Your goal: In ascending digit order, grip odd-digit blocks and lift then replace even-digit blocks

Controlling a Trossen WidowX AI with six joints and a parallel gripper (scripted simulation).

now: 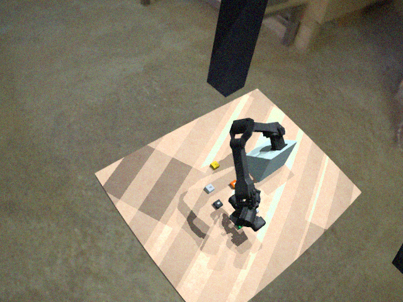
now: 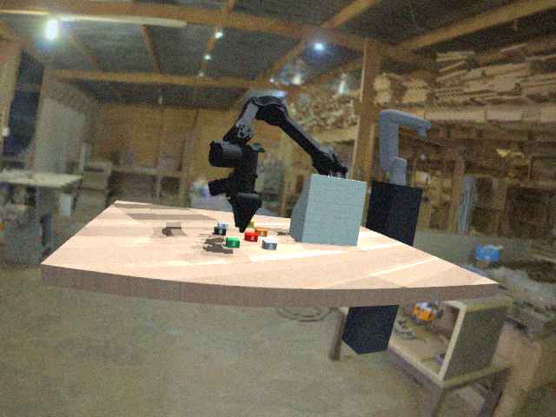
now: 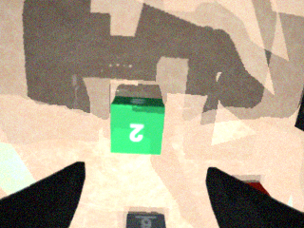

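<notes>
My gripper tip is now 10 mm short of the green block, 10 mm to the right of it and 30 mm above it. Round my gripper tip: red block 60 mm behind, 80 mm to the right, 30 mm below; black block 20 mm ahead, 130 mm to the right, 30 mm below; grey block 90 mm behind, 30 mm below.
</notes>
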